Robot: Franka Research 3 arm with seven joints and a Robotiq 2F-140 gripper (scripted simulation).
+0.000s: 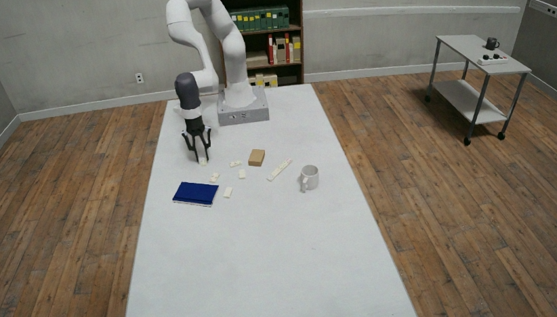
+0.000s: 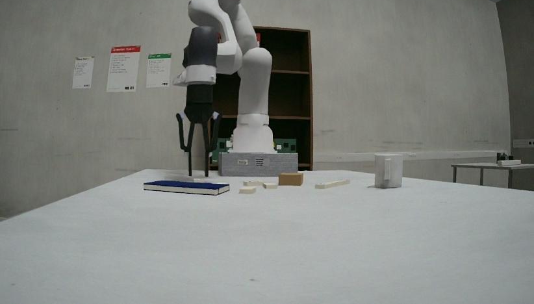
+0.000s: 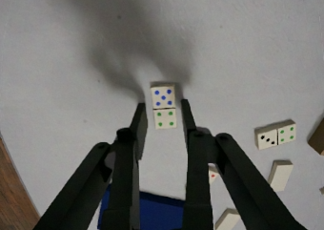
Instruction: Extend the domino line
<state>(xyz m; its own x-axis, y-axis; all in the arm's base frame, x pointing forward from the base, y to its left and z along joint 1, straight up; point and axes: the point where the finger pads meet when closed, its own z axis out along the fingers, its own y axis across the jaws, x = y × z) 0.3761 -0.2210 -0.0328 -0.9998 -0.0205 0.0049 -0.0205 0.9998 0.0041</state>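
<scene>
Right now the domino is 50 mm below my hand. From my hand the other things lie so: blue book: 210 mm ahead, 40 mm to the right, 40 mm below; then white mug: 260 mm ahead, 440 mm to the left, 20 mm below; then brown block: 40 mm ahead, 250 mm to the left, 40 mm below.
</scene>
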